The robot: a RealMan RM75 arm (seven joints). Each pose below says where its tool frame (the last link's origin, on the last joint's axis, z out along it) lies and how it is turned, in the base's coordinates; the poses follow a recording.
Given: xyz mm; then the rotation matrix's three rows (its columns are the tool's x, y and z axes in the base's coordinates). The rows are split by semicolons.
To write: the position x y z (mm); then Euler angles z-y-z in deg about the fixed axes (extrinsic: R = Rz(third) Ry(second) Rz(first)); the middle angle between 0 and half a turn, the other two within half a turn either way. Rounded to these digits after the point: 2 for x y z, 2 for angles.
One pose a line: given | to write
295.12 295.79 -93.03; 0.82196 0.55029 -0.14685; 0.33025 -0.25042 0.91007; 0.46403 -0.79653 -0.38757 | 295.12 295.79 -93.03 -120.22 112.80 99.17
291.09 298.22 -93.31; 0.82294 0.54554 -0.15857; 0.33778 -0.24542 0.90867; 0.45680 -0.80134 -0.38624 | 291.09 298.22 -93.31 -119.69 112.72 99.90
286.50 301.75 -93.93; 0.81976 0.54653 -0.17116; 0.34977 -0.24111 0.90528; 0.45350 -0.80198 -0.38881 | 286.50 301.75 -93.93 -119.49 112.88 100.71
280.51 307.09 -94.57; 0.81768 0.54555 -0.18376; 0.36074 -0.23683 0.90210; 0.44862 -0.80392 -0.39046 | 280.51 307.09 -94.57 -119.16 112.98 101.51
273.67 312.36 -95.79; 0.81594 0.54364 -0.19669; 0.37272 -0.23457 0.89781; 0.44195 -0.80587 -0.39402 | 273.67 312.36 -95.79 -118.74 113.20 102.36
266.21 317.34 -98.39; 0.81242 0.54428 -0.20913; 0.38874 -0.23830 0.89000; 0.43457 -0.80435 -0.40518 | 266.21 317.34 -98.39 -118.38 113.90 103.22
